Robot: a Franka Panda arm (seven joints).
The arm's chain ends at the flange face. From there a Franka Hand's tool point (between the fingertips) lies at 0.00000 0.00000 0.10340 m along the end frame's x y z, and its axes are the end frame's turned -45 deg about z.
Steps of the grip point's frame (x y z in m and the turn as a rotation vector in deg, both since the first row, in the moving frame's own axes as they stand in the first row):
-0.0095 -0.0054 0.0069 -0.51 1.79 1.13
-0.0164 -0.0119 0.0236 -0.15 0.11 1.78
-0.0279 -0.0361 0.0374 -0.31 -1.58 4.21
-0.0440 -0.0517 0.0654 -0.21 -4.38 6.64
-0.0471 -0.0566 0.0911 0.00 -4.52 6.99
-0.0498 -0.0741 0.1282 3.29 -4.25 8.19
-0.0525 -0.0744 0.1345 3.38 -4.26 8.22
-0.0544 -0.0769 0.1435 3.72 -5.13 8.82
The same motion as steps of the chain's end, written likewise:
-0.0135 0.0045 0.0070 0.91 1.63 1.13
-0.0203 0.0031 0.0236 -0.03 0.18 1.78
-0.0435 -0.0081 0.0374 -1.34 -0.90 4.21
-0.0620 -0.0110 0.0657 -3.25 -2.95 6.64
-0.0672 -0.0121 0.0914 -3.20 -3.20 6.99
-0.0779 -0.0177 0.1287 -0.68 -5.33 8.19
-0.0800 -0.0159 0.1350 -0.62 -5.40 8.22
-0.0815 -0.0168 0.1441 -1.00 -6.26 8.82

